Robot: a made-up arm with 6 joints. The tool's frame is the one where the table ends. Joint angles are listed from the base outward.
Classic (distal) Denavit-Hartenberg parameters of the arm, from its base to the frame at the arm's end. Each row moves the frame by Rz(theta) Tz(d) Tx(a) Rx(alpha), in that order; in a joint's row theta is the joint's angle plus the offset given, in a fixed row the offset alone. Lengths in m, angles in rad.
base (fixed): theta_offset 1.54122; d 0; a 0.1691; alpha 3.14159
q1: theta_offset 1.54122; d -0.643; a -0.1; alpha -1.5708
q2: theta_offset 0; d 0.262; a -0.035; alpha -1.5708
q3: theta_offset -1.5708; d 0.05; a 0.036; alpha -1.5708
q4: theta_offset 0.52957; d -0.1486; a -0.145; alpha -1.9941
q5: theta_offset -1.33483; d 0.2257; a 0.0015; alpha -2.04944
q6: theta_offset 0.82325; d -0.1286; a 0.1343; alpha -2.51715
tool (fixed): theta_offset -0.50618; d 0.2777; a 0; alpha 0
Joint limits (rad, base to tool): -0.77..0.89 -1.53..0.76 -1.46..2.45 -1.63..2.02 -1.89..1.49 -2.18..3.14
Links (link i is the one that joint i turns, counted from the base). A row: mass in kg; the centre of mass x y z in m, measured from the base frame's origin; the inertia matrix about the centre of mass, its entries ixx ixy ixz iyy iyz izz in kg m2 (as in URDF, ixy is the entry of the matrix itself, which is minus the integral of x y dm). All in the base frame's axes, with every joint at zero. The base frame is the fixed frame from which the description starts. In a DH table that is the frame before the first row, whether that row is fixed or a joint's. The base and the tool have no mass.
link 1: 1.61; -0.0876 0.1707 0.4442; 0.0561 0 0.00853 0.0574 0 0.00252
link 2: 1.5; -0.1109 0.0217 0.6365; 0.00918 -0.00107 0 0.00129 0 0.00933
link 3: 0.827; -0.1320 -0.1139 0.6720; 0.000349 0 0 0.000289 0.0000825 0.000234
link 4: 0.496; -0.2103 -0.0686 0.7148; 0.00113 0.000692 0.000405 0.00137 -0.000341 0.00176
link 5: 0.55; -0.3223 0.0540 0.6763; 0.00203 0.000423 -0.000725 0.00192 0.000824 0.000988
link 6: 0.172; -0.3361 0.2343 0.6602; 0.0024 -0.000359 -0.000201 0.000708 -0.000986 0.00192
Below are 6 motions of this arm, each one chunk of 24 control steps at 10 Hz.
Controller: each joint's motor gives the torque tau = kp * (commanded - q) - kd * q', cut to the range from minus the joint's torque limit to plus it. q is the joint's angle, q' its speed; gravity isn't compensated. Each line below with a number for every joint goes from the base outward.
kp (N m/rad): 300 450 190 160 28 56
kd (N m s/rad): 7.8 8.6 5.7 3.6 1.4 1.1
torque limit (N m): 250 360 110 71 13 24
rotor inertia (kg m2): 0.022 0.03 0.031 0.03 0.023 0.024
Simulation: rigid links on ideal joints. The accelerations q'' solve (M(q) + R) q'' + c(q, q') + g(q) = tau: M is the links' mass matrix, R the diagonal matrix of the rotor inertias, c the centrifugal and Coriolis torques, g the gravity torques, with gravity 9.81 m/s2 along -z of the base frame. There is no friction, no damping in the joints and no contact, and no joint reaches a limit. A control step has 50 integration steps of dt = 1/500 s. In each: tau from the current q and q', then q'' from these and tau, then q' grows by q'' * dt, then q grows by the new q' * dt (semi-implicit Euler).
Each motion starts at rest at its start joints. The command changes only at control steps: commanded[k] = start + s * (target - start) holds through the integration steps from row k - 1 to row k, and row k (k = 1, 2, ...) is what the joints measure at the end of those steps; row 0 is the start. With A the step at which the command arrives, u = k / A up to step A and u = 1 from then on. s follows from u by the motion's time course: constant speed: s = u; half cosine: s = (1 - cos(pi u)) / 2; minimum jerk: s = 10 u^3 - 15 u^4 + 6 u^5; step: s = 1 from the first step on.
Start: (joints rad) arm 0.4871 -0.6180 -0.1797 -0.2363 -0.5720 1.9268
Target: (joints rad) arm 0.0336 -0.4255 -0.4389 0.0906 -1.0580 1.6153
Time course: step
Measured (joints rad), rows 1 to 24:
1: -0.0456 -0.4325 -0.4252 0.0969 -1.0146 1.5840
2: 0.0486 -0.4194 -0.4458 0.0791 -1.0702 1.6204
3: 0.0313 -0.4216 -0.4428 0.0810 -1.0565 1.6173
4: 0.0338 -0.4213 -0.4429 0.0808 -1.0606 1.6175
5: 0.0336 -0.4213 -0.4431 0.0809 -1.0594 1.6175
6: 0.0336 -0.4213 -0.4430 0.0809 -1.0597 1.6175
7: 0.0336 -0.4213 -0.4430 0.0809 -1.0596 1.6175
8: 0.0336 -0.4213 -0.4430 0.0809 -1.0597 1.6175
9: 0.0336 -0.4213 -0.4430 0.0809 -1.0597 1.6175
10: 0.0336 -0.4213 -0.4430 0.0809 -1.0597 1.6175
11: 0.0336 -0.4213 -0.4430 0.0809 -1.0597 1.6175
12: 0.0336 -0.4213 -0.4430 0.0809 -1.0597 1.6175
13: 0.0336 -0.4213 -0.4430 0.0809 -1.0597 1.6175
14: 0.0336 -0.4213 -0.4430 0.0809 -1.0597 1.6175
15: 0.0336 -0.4213 -0.4430 0.0809 -1.0597 1.6175
16: 0.0336 -0.4213 -0.4430 0.0809 -1.0597 1.6175
17: 0.0336 -0.4213 -0.4430 0.0809 -1.0597 1.6175
18: 0.0336 -0.4213 -0.4430 0.0809 -1.0597 1.6175
19: 0.0336 -0.4213 -0.4430 0.0809 -1.0597 1.6175
20: 0.0336 -0.4213 -0.4430 0.0809 -1.0597 1.6175
21: 0.0336 -0.4213 -0.4430 0.0809 -1.0597 1.6175
22: 0.0336 -0.4213 -0.4430 0.0809 -1.0597 1.6175
23: 0.0336 -0.4213 -0.4430 0.0809 -1.0597 1.6175
24: 0.0336 -0.4213 -0.4430 0.0809 -1.0597 1.6175

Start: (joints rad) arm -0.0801 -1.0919 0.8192 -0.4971 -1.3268 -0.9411
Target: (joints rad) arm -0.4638 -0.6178 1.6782 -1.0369 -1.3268 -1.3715
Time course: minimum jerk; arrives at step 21
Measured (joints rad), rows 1 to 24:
1: -0.0803 -1.0874 0.8246 -0.5075 -1.3252 -0.9428
2: -0.0835 -1.0847 0.8300 -0.5101 -1.3250 -0.9454
3: -0.0902 -1.0767 0.8448 -0.5204 -1.3254 -0.9529
4: -0.1016 -1.0631 0.8697 -0.5372 -1.3258 -0.9656
5: -0.1182 -1.0433 0.9060 -0.5613 -1.3262 -0.9840
6: -0.1397 -1.0174 0.9534 -0.5924 -1.3266 -1.0080
7: -0.1658 -0.9859 1.0109 -0.6298 -1.3268 -1.0372
8: -0.1957 -0.9497 1.0769 -0.6724 -1.3270 -1.0706
9: -0.2284 -0.9102 1.1491 -0.7187 -1.3270 -1.1072
10: -0.2628 -0.8685 1.2250 -0.7669 -1.3269 -1.1457
11: -0.2976 -0.8263 1.3018 -0.8154 -1.3268 -1.1846
12: -0.3314 -0.7851 1.3769 -0.8624 -1.3266 -1.2224
13: -0.3631 -0.7462 1.4475 -0.9063 -1.3263 -1.2579
14: -0.3915 -0.7111 1.5113 -0.9455 -1.3261 -1.2897
15: -0.4156 -0.6808 1.5662 -0.9789 -1.3258 -1.3170
16: -0.4348 -0.6561 1.6108 -1.0058 -1.3256 -1.3390
17: -0.4489 -0.6375 1.6444 -1.0256 -1.3253 -1.3553
18: -0.4580 -0.6249 1.6668 -1.0385 -1.3250 -1.3661
19: -0.4627 -0.6179 1.6794 -1.0453 -1.3248 -1.3719
20: -0.4641 -0.6152 1.6841 -1.0475 -1.3245 -1.3739
21: -0.4638 -0.6148 1.6845 -1.0473 -1.3243 -1.3739
22: -0.4637 -0.6149 1.6844 -1.0473 -1.3242 -1.3739
23: -0.4638 -0.6149 1.6845 -1.0473 -1.3242 -1.3739
24: -0.4638 -0.6149 1.6844 -1.0473 -1.3242 -1.3739

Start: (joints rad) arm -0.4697 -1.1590 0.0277 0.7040 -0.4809 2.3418
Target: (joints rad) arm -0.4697 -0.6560 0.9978 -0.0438 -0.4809 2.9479
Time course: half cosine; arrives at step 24
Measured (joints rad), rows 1 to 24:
1: -0.4694 -1.1575 0.0273 0.6962 -0.4779 2.3465
2: -0.4692 -1.1505 0.0406 0.6863 -0.4785 2.3540
3: -0.4690 -1.1393 0.0614 0.6697 -0.4793 2.3671
4: -0.4687 -1.1241 0.0900 0.6471 -0.4801 2.3850
5: -0.4685 -1.1051 0.1259 0.6190 -0.4808 2.4073
6: -0.4684 -1.0826 0.1684 0.5856 -0.4814 2.4337
7: -0.4683 -1.0571 0.2169 0.5477 -0.4820 2.4638
8: -0.4683 -1.0290 0.2704 0.5059 -0.4824 2.4969
9: -0.4684 -0.9987 0.3281 0.4608 -0.4827 2.5326
10: -0.4685 -0.9668 0.3891 0.4132 -0.4829 2.5703
11: -0.4687 -0.9339 0.4521 0.3641 -0.4830 2.6092
12: -0.4690 -0.9005 0.5161 0.3142 -0.4829 2.6488
13: -0.4693 -0.8672 0.5801 0.2644 -0.4827 2.6883
14: -0.4695 -0.8345 0.6428 0.2158 -0.4825 2.7272
15: -0.4697 -0.8032 0.7033 0.1690 -0.4821 2.7646
16: -0.4699 -0.7736 0.7605 0.1249 -0.4817 2.8000
17: -0.4701 -0.7463 0.8134 0.0843 -0.4813 2.8327
18: -0.4702 -0.7218 0.8611 0.0479 -0.4809 2.8623
19: -0.4703 -0.7004 0.9028 0.0163 -0.4806 2.8881
20: -0.4702 -0.6825 0.9378 -0.0099 -0.4803 2.9098
21: -0.4702 -0.6684 0.9656 -0.0304 -0.4800 2.9270
22: -0.4701 -0.6583 0.9856 -0.0449 -0.4798 2.9394
23: -0.4700 -0.6525 0.9976 -0.0530 -0.4796 2.9468
24: -0.4698 -0.6509 1.0012 -0.0547 -0.4794 2.9490

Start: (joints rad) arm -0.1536 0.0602 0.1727 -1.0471 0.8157 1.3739
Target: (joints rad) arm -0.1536 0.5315 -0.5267 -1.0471 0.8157 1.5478
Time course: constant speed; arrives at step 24
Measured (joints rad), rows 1 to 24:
1: -0.1534 0.0859 0.1436 -1.0520 0.8171 1.3825
2: -0.1529 0.1054 0.1142 -1.0512 0.8162 1.3896
3: -0.1531 0.1250 0.0851 -1.0513 0.8160 1.3969
4: -0.1532 0.1446 0.0560 -1.0512 0.8159 1.4042
5: -0.1532 0.1641 0.0268 -1.0511 0.8158 1.4114
6: -0.1533 0.1837 -0.0023 -1.0511 0.8156 1.4187
7: -0.1533 0.2033 -0.0314 -1.0511 0.8155 1.4259
8: -0.1533 0.2228 -0.0605 -1.0511 0.8154 1.4332
9: -0.1534 0.2424 -0.0895 -1.0511 0.8153 1.4404
10: -0.1534 0.2620 -0.1186 -1.0511 0.8152 1.4477
11: -0.1535 0.2815 -0.1477 -1.0511 0.8151 1.4549
12: -0.1535 0.3011 -0.1767 -1.0511 0.8150 1.4622
13: -0.1535 0.3206 -0.2058 -1.0511 0.8149 1.4695
14: -0.1536 0.3401 -0.2348 -1.0512 0.8148 1.4767
15: -0.1536 0.3597 -0.2638 -1.0512 0.8148 1.4840
16: -0.1536 0.3792 -0.2928 -1.0513 0.8147 1.4912
17: -0.1537 0.3987 -0.3219 -1.0513 0.8147 1.4985
18: -0.1537 0.4182 -0.3509 -1.0514 0.8146 1.5058
19: -0.1537 0.4378 -0.3798 -1.0515 0.8146 1.5130
20: -0.1538 0.4573 -0.4088 -1.0516 0.8146 1.5203
21: -0.1538 0.4768 -0.4378 -1.0517 0.8146 1.5276
22: -0.1538 0.4963 -0.4668 -1.0518 0.8146 1.5348
23: -0.1538 0.5158 -0.4958 -1.0519 0.8146 1.5421
24: -0.1539 0.5353 -0.5247 -1.0520 0.8146 1.5494

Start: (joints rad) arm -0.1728 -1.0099 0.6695 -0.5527 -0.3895 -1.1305
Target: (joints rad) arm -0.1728 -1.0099 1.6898 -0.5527 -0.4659 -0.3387
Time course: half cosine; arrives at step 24
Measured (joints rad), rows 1 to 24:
1: -0.1728 -1.0051 0.6760 -0.5636 -0.3801 -1.1298
2: -0.1734 -1.0058 0.6889 -0.5617 -0.3813 -1.1177
3: -0.1737 -1.0057 0.7108 -0.5624 -0.3833 -1.1008
4: -0.1740 -1.0058 0.7408 -0.5627 -0.3859 -1.0773
5: -0.1744 -1.0058 0.7784 -0.5631 -0.3891 -1.0479
6: -0.1747 -1.0058 0.8230 -0.5635 -0.3929 -1.0133
7: -0.1749 -1.0058 0.8738 -0.5638 -0.3972 -0.9739
8: -0.1752 -1.0058 0.9299 -0.5642 -0.4019 -0.9304
9: -0.1754 -1.0058 0.9904 -0.5646 -0.4070 -0.8835
10: -0.1755 -1.0058 1.0542 -0.5649 -0.4124 -0.8341
11: -0.1756 -1.0059 1.1203 -0.5652 -0.4179 -0.7830
12: -0.1756 -1.0059 1.1875 -0.5655 -0.4236 -0.7311
13: -0.1756 -1.0060 1.2547 -0.5657 -0.4293 -0.6792
14: -0.1756 -1.0061 1.3206 -0.5658 -0.4349 -0.6283
15: -0.1754 -1.0062 1.3842 -0.5658 -0.4402 -0.5793
16: -0.1753 -1.0063 1.4443 -0.5658 -0.4453 -0.5329
17: -0.1751 -1.0064 1.5001 -0.5657 -0.4499 -0.4900
18: -0.1748 -1.0066 1.5503 -0.5655 -0.4541 -0.4513
19: -0.1746 -1.0067 1.5944 -0.5653 -0.4576 -0.4175
20: -0.1743 -1.0069 1.6314 -0.5650 -0.4606 -0.3892
21: -0.1740 -1.0070 1.6608 -0.5646 -0.4628 -0.3669
22: -0.1736 -1.0071 1.6820 -0.5643 -0.4643 -0.3508
23: -0.1733 -1.0073 1.6947 -0.5639 -0.4651 -0.3414
24: -0.1730 -1.0074 1.6988 -0.5635 -0.4651 -0.3388

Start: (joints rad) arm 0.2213 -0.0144 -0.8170 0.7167 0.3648 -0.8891
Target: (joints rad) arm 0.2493 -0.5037 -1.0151 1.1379 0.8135 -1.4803
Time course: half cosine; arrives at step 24
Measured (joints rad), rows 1 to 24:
1: 0.2215 -0.0136 -0.8183 0.7080 0.3758 -0.8947
2: 0.2217 -0.0198 -0.8207 0.7144 0.3816 -0.9018
3: 0.2223 -0.0302 -0.8251 0.7232 0.3909 -0.9148
4: 0.2230 -0.0444 -0.8311 0.7353 0.4038 -0.9323
5: 0.2240 -0.0623 -0.8385 0.7506 0.4201 -0.9541
6: 0.2251 -0.0836 -0.8473 0.7688 0.4394 -0.9800
7: 0.2264 -0.1078 -0.8574 0.7894 0.4614 -1.0093
8: 0.2279 -0.1346 -0.8684 0.8123 0.4858 -1.0417
9: 0.2295 -0.1634 -0.8803 0.8370 0.5120 -1.0765
10: 0.2312 -0.1939 -0.8928 0.8630 0.5397 -1.1132
11: 0.2329 -0.2255 -0.9058 0.8899 0.5684 -1.1512
12: 0.2347 -0.2576 -0.9190 0.9174 0.5976 -1.1897
13: 0.2365 -0.2897 -0.9322 0.9448 0.6268 -1.2282
14: 0.2383 -0.3213 -0.9451 0.9718 0.6555 -1.2660
15: 0.2400 -0.3517 -0.9575 0.9979 0.6832 -1.3024
16: 0.2417 -0.3806 -0.9693 1.0226 0.7094 -1.3368
17: 0.2432 -0.4073 -0.9803 1.0455 0.7338 -1.3687
18: 0.2447 -0.4315 -0.9901 1.0663 0.7558 -1.3974
19: 0.2459 -0.4527 -0.9988 1.0845 0.7752 -1.4225
20: 0.2470 -0.4705 -1.0060 1.0999 0.7916 -1.4435
21: 0.2479 -0.4847 -1.0118 1.1122 0.8047 -1.4602
22: 0.2486 -0.4950 -1.0160 1.1211 0.8142 -1.4722
23: 0.2490 -0.5012 -1.0185 1.1266 0.8202 -1.4793
24: 0.2493 -0.5033 -1.0193 1.1285 0.8223 -1.4814

